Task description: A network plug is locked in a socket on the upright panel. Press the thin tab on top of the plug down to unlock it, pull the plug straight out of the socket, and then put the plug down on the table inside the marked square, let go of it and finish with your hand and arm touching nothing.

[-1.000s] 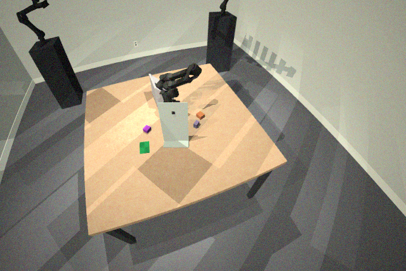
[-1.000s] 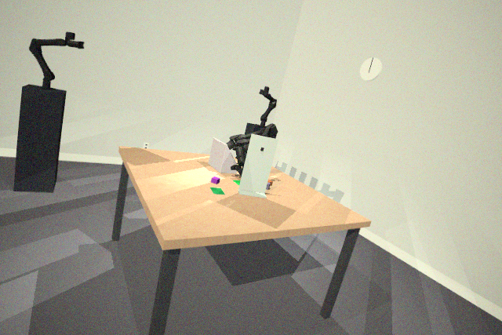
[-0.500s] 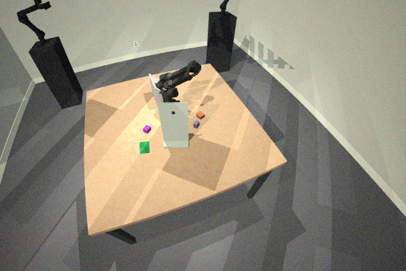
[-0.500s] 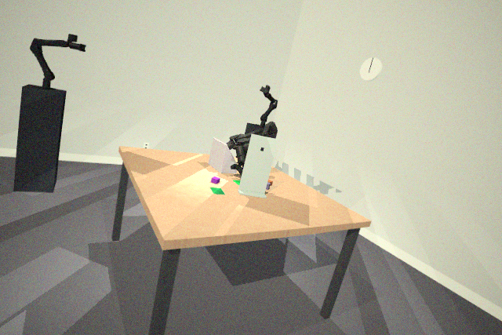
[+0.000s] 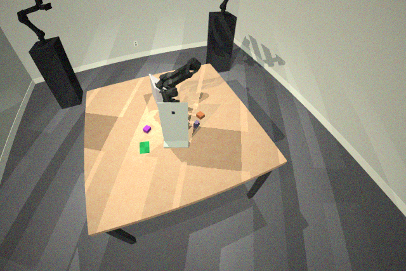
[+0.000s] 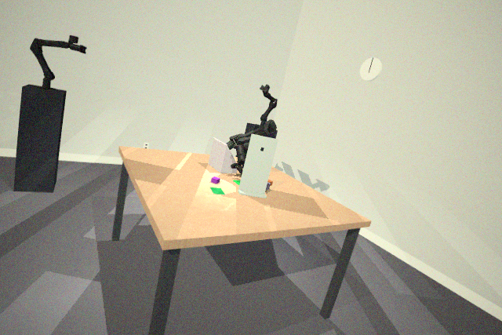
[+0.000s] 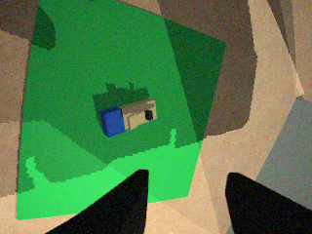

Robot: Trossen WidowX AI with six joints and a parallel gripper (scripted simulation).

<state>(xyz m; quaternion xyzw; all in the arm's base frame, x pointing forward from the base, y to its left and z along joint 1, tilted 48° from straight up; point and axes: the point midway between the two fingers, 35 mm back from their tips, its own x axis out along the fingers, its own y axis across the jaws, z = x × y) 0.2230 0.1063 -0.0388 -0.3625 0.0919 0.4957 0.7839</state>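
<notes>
The green marked square is 1 cm to the left of my gripper tip and 6 cm below it. Also, from my gripper tip: grey panel: 17 cm ahead, 3 cm to the right, 11 cm above; lilac block: 8 cm ahead, 15 cm to the left, 4 cm below; orange block: 21 cm to the left, 4 cm below.
</notes>
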